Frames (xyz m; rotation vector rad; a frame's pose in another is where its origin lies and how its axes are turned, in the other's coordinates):
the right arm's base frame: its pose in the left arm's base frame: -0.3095 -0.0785 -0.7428 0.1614 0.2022 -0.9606
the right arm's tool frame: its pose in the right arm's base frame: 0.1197 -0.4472 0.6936 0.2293 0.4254 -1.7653
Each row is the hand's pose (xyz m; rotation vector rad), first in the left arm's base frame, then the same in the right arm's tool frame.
Working: the left arm's base frame: its pose in the right arm's tool frame: -0.6698 -0.3373 -0.2927 -0.4153 -0.6706 2.7118

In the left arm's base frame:
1: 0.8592 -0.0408 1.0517 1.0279 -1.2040 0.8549
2: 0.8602 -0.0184 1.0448 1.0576 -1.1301 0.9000
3: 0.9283 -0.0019 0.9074 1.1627 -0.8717 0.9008
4: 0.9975 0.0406 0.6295 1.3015 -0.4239 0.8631
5: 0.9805 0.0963 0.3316 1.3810 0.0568 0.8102
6: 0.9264 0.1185 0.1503 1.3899 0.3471 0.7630
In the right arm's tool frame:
1: -1.8079 -0.4064 0.4461 -1.0289 -0.6585 -2.1883
2: -1.8116 -0.4221 0.4291 -0.9377 -0.7079 -2.1916
3: -1.8292 -0.3561 0.2908 -0.6868 -0.8796 -2.2989
4: -1.8048 -0.2555 0.0204 -0.2244 -1.1528 -2.4361
5: -1.6982 -0.1898 -0.2561 0.3254 -1.3893 -2.4829
6: -1.5908 -0.1561 -0.4098 0.6812 -1.4931 -2.4699

